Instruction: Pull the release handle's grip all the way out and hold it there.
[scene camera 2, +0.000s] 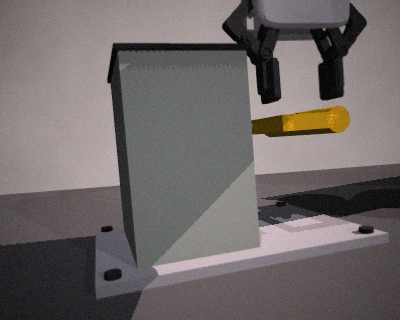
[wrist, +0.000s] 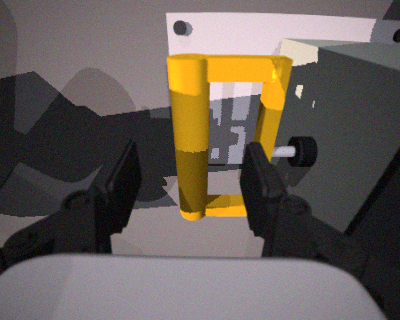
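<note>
The release handle is a yellow rectangular frame (scene camera 2: 305, 122) (wrist: 237, 69) beside the grey-green housing (scene camera 2: 185, 140) (wrist: 350, 115). Its grip (scene camera 2: 340, 120) (wrist: 190, 120) is the thick round bar on the side away from the housing. In the wrist view a short pale rod (wrist: 284, 151) joins the frame to a black collar (wrist: 303, 151) on the housing. My gripper (scene camera 2: 301, 99) (wrist: 191, 160) is open, with nothing between its fingers. It points down, and its fingertips are a little above the handle. In the wrist view the grip lies between the two fingers, and the right finger overlaps the frame's housing side.
The housing stands on a pale base plate (scene camera 2: 340, 235) (wrist: 275, 32) with black bolts (scene camera 2: 366, 229) (wrist: 180, 27) at its corners. A black lid (scene camera 2: 180, 47) caps the housing, its top edge above my fingertips and close beside the left finger in the scene view. Dark shadows cross the floor.
</note>
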